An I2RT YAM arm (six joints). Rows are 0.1 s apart.
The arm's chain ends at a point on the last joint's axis. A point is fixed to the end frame.
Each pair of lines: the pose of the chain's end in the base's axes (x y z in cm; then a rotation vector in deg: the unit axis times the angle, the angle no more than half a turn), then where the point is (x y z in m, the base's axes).
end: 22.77, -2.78, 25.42, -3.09, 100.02, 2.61
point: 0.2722 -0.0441 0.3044
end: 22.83, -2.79, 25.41, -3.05, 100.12, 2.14
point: 0.2728 -0.0442 0.3043
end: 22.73, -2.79, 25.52, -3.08, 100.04, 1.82
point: 0.2717 -0.0441 0.3055
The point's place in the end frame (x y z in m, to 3 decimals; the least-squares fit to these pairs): -0.057 -0.019 0.034
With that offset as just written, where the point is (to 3 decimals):
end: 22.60, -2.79, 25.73, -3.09, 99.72, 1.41
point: 0.270 -0.044 0.308
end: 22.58, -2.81, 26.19, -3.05, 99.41, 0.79
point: 0.269 -0.044 0.313
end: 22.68, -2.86, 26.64, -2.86, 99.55, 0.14
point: 0.270 -0.045 0.317
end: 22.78, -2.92, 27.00, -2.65, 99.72, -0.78
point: 0.271 -0.045 0.321
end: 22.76, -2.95, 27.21, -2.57, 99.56, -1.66
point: 0.271 -0.046 0.323
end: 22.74, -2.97, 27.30, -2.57, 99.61, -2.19
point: 0.271 -0.046 0.324
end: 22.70, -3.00, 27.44, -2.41, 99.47, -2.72
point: 0.270 -0.046 0.326
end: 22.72, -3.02, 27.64, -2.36, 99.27, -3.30
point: 0.270 -0.046 0.328
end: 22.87, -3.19, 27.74, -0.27, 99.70, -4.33
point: 0.271 -0.050 0.329
